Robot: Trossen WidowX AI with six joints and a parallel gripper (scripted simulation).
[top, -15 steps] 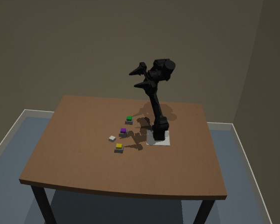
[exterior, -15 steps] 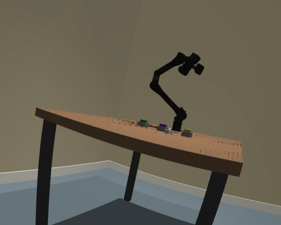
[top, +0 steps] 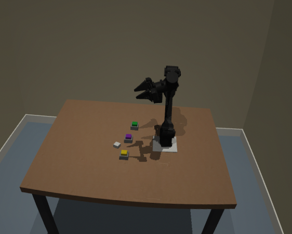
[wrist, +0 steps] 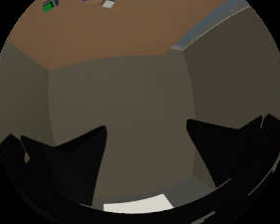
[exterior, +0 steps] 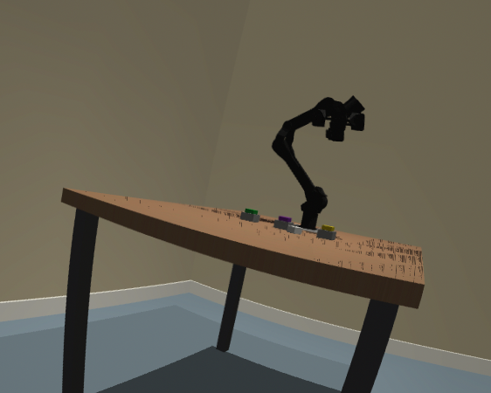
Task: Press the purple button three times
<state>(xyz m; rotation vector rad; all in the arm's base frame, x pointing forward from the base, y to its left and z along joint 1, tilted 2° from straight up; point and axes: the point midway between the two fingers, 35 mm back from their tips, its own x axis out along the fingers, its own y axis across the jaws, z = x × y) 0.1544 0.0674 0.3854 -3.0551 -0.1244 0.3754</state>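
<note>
Right now the purple button is 20 mm ahead of my gripper tip, 110 mm to the right of it and 340 mm below it. The rest, counted from my gripper tip: small white block (90 mm ahead, 50 mm to the right, 370 mm below); then yellow button (50 mm ahead, 40 mm to the left, 340 mm below); then green button (20 mm behind, 240 mm to the right, 340 mm below).
</note>
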